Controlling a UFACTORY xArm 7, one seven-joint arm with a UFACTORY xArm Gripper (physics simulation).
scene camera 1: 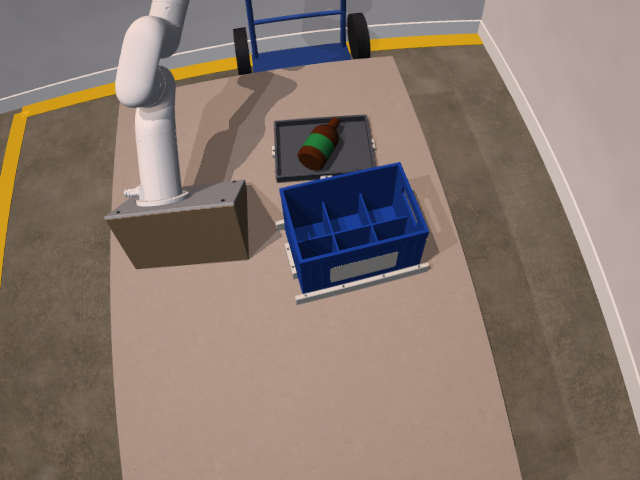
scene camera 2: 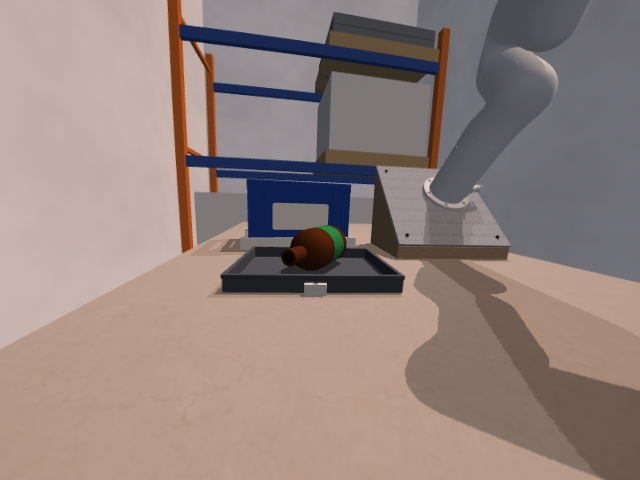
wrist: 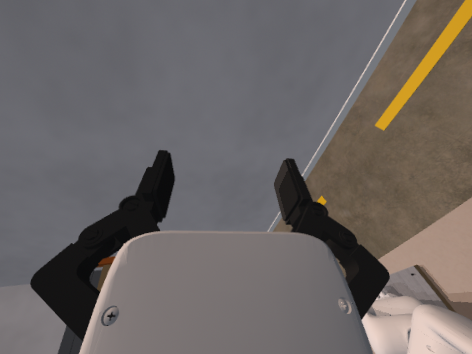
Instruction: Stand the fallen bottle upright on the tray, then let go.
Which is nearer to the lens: the brown bottle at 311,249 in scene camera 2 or the dark tray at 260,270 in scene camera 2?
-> The brown bottle.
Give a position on a brown bottle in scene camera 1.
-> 317,149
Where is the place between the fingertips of my gripper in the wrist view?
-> At 227,168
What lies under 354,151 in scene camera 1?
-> A dark tray.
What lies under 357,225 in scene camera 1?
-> A blue divided crate.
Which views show the brown bottle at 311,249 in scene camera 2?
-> Scene camera 1 and scene camera 2 only.
